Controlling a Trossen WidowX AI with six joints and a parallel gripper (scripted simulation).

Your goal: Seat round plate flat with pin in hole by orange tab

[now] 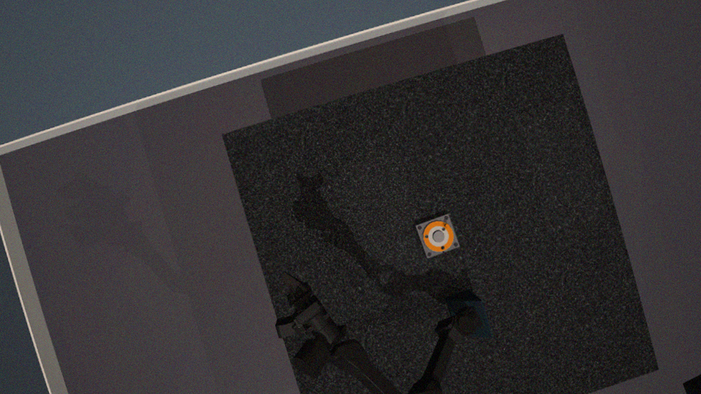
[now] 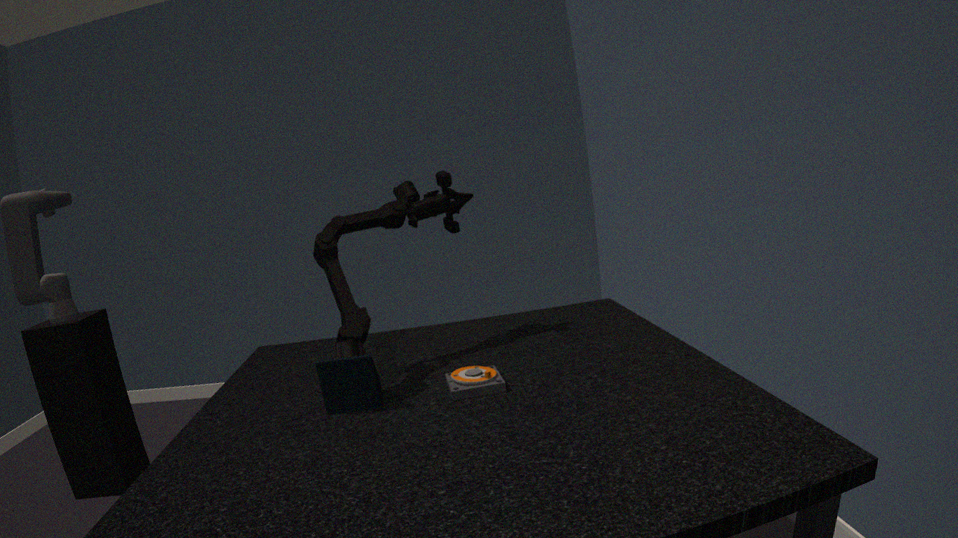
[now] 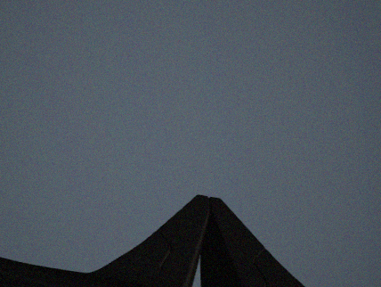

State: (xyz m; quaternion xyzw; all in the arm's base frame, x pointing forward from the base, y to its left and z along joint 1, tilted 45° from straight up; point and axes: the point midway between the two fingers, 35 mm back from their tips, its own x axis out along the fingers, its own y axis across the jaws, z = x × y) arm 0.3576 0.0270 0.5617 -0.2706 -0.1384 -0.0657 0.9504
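The round plate lies 14 cm behind my gripper tip, 46 cm to the right of it and 40 cm below it. Also, from my gripper tip: square grey base: 15 cm behind, 44 cm to the right, 41 cm below.
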